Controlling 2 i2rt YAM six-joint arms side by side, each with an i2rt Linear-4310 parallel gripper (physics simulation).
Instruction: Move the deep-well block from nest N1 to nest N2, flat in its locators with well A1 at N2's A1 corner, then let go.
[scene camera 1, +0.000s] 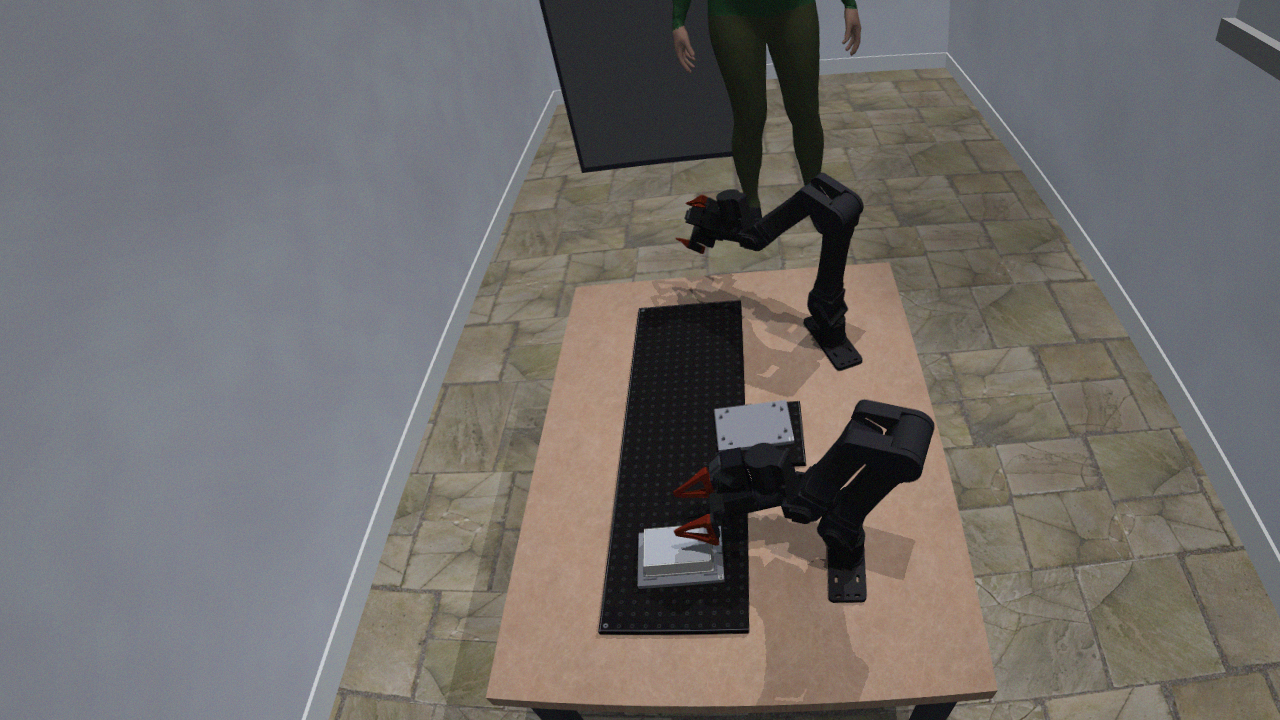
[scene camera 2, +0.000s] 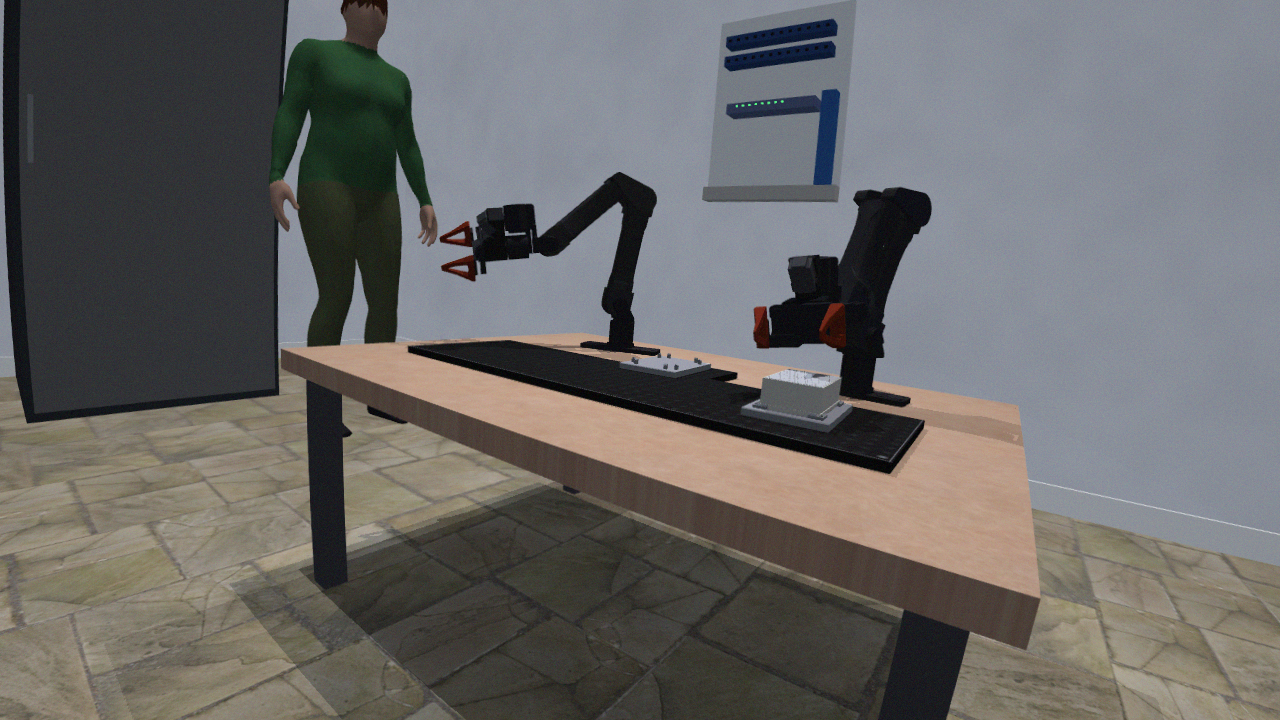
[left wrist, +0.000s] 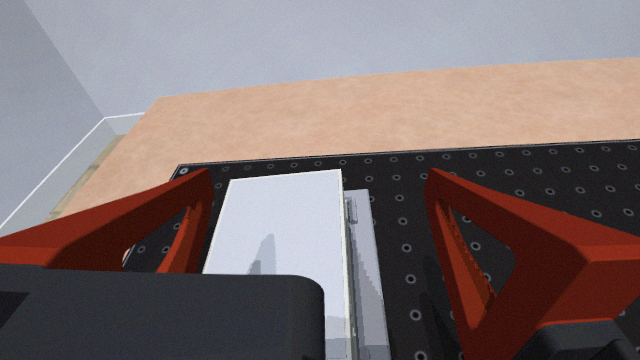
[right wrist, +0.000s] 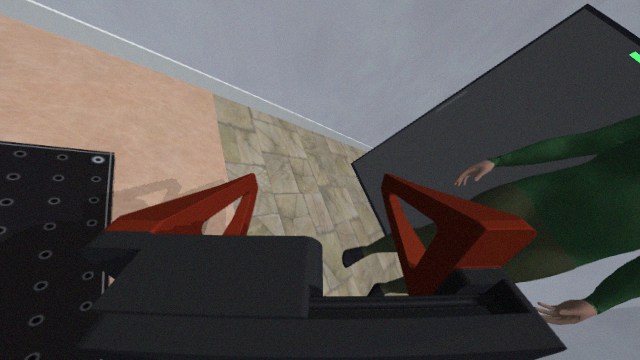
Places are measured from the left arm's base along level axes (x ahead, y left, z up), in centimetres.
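Where they show: left gripper, between the fingertips: (scene camera 1: 674, 513) (scene camera 2: 786, 335) (left wrist: 318, 180); right gripper, between the fingertips: (scene camera 1: 682, 221) (scene camera 2: 440, 253) (right wrist: 319, 180); left arm's base, origin of its link: (scene camera 1: 845, 555) (scene camera 2: 854, 394); right arm's base, origin of its link: (scene camera 1: 832, 341) (scene camera 2: 620, 350).
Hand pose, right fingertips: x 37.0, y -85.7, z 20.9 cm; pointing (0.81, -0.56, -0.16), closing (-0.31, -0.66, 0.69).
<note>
Things, the pixels of their top centre, and the offset from my right fingertips. Level surfaces: height alone.
- white deep-well block, centre of its top: (left wrist: 274, 247) (scene camera 2: 804, 377) (scene camera 1: 676, 544) dx -5.3, dy +87.2, dz -14.2 cm
- second grey nest plate, centre of its top: (scene camera 2: 667, 358) (scene camera 1: 752, 421) dx -18.2, dy +54.0, dz -17.4 cm
- black perforated board, height of its surface: dz -19.6 cm
- wooden table, height of its surface: dz -20.9 cm
The white deep-well block (scene camera 1: 673, 544) (scene camera 2: 798, 395) (left wrist: 285, 215) sits on a grey nest plate (scene camera 1: 653, 582) (scene camera 2: 778, 418) (left wrist: 370, 285), low in scene camera 1. A second grey nest plate (scene camera 1: 753, 425) (scene camera 2: 665, 367) with small corner locators bears no block. Nest labels and well A1 cannot be read. My left gripper (scene camera 1: 677, 512) (scene camera 2: 796, 325) (left wrist: 318, 180) is open and empty, above the block's level; in the left wrist view the block lies toward the left finger. My right gripper (scene camera 1: 684, 222) (scene camera 2: 443, 253) (right wrist: 319, 180) is open and empty, high beyond the table's far end.
A black perforated board (scene camera 1: 680, 376) (scene camera 2: 537, 365) (left wrist: 550, 172) (right wrist: 30, 240) lies on the wooden table (scene camera 1: 554, 573) (scene camera 2: 626, 447). The bare nest stands at its side, near the left arm. A person in green (scene camera 2: 353, 134) (right wrist: 600, 195) stands beyond the table beside a dark cabinet (scene camera 2: 143, 205).
</note>
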